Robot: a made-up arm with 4 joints. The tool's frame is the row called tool.
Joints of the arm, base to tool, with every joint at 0 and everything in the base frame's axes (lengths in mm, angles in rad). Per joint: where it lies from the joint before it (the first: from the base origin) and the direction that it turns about. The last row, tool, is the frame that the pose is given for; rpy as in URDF.
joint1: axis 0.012 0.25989 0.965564 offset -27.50 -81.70 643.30
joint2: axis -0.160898 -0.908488 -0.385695 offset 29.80 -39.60 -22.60
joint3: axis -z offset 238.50 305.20 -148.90
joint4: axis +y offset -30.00 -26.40 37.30
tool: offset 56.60 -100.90 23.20 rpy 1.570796 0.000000 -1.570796
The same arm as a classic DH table. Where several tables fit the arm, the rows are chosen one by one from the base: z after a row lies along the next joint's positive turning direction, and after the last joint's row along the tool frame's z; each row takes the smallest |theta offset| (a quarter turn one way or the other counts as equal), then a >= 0, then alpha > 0; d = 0 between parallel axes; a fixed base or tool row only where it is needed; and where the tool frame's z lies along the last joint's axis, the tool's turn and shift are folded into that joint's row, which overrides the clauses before.
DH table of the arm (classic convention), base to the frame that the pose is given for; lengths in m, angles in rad. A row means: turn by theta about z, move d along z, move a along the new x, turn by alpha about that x. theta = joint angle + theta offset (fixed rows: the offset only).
base (fixed): theta_offset -0.0461, d 0.9509, a -0.0237, alpha -0.2632
joint1: theta_offset -0.1506, d -0.3304, a 0.0359, alpha 2.2274
joint2: theta_offset -0.0423, d -0.3381, a 0.1816, alpha 1.1748
joint3: theta_offset -0.1753, d 0.2546, a -0.03, alpha 1.5708
joint4: theta_offset -1.5708, d -0.1273, a 0.0232, alpha 1.5708
tool (fixed): theta_offset -1.5708, d -0.0566, a 0, alpha 0

